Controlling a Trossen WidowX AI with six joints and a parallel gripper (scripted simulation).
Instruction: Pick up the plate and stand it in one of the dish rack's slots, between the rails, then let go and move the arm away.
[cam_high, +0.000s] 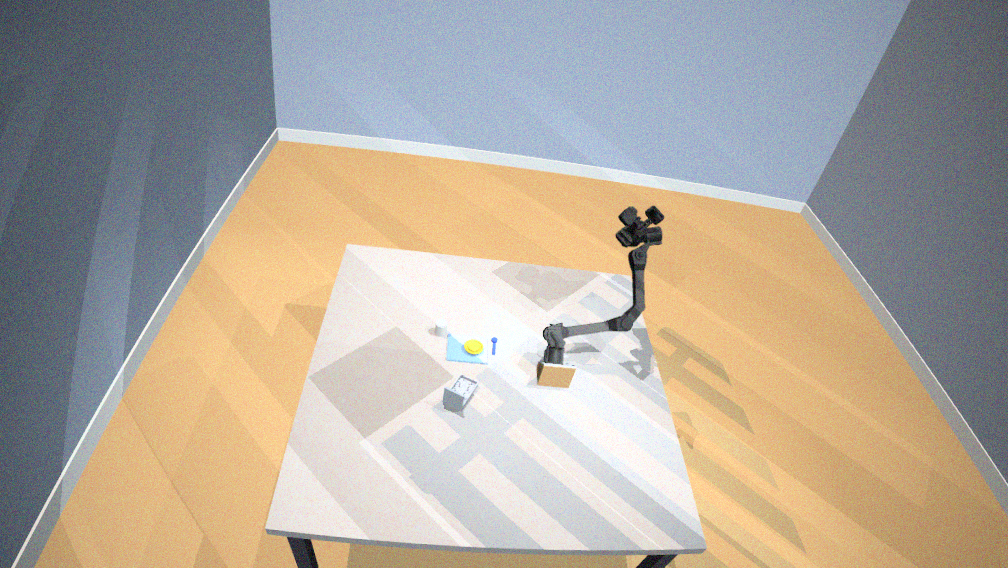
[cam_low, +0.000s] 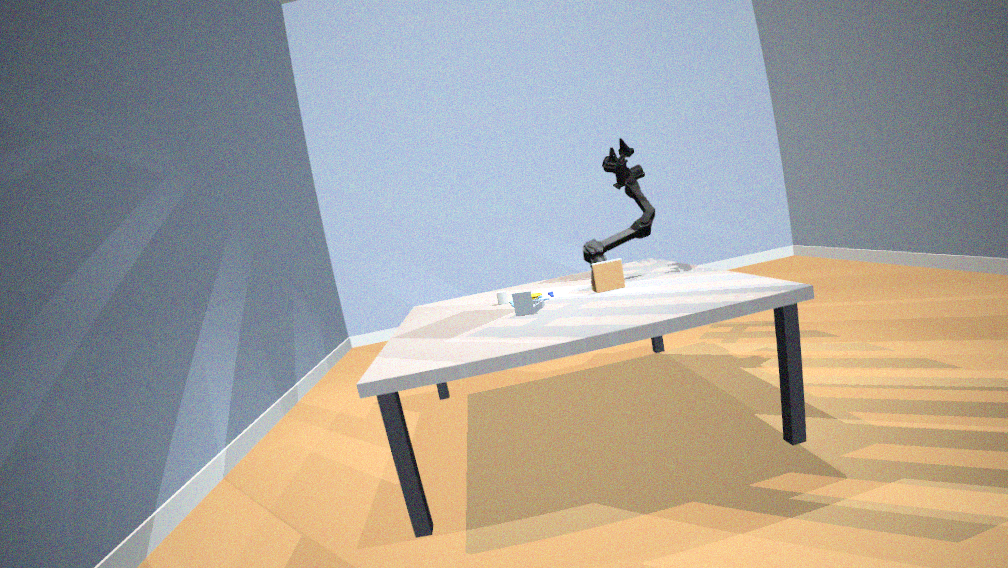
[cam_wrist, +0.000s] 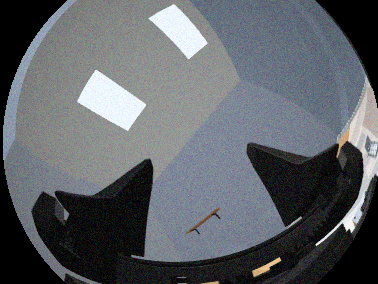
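Now: gripper tip 57 cm above the yellow plate, 48 cm short of it and 19 cm to the right of it. The rest, counted from my gripper tip: light blue mat 59 cm below, 50 cm ahead, 19 cm to the left; white cup 61 cm ahead, 56 cm below, 13 cm to the left; grey dish rack 57 cm below, 50 cm ahead, 40 cm to the left.
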